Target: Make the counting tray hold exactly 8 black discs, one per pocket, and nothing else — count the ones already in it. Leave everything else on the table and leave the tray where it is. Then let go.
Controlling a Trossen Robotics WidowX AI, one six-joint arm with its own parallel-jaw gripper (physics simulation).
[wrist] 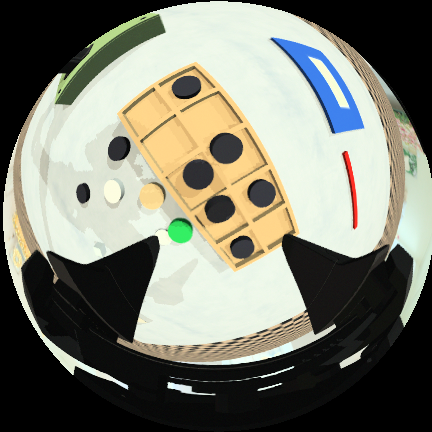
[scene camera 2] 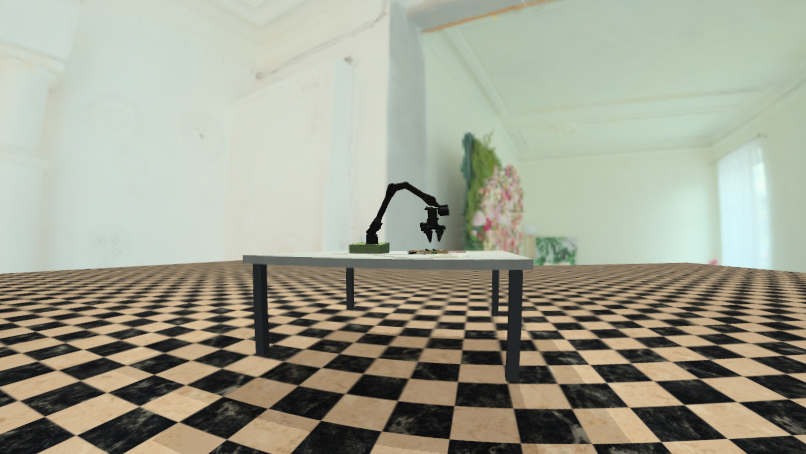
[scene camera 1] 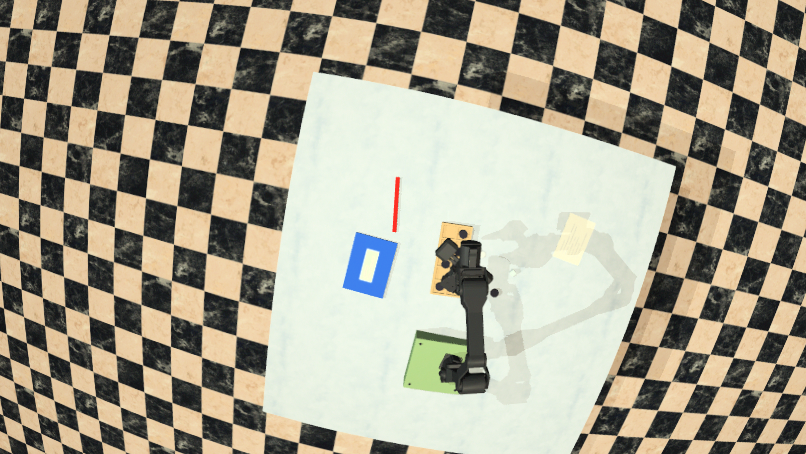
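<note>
The tan counting tray (wrist: pixel 210 118) (scene camera 1: pixel 450 228) has two columns of pockets. In the wrist view, single black discs sit in several pockets: one at the top right (wrist: pixel 186 87), two (wrist: pixel 226 148) (wrist: pixel 198 174) in the middle row, two (wrist: pixel 220 209) (wrist: pixel 261 193) in the row below, and one (wrist: pixel 242 247) at the bottom left. The top-left pocket, both second-row pockets and the bottom-right pocket are empty. Two loose black discs (wrist: pixel 119 148) (wrist: pixel 83 193) lie left of the tray. My gripper (wrist: pixel 221 241) (scene camera 2: pixel 435 240) is open and empty above the tray's lower end.
Beside the tray lie a cream disc (wrist: pixel 114 191), a tan disc (wrist: pixel 152 195), a green disc (wrist: pixel 180 230) and a partly hidden white disc (wrist: pixel 162 236). A small pale cube (scene camera 1: pixel 513 272), blue frame (scene camera 1: pixel 352 265), red stick (scene camera 1: pixel 396 204), paper sheet (scene camera 1: pixel 574 239) and green base (scene camera 1: pixel 423 363) are on the table.
</note>
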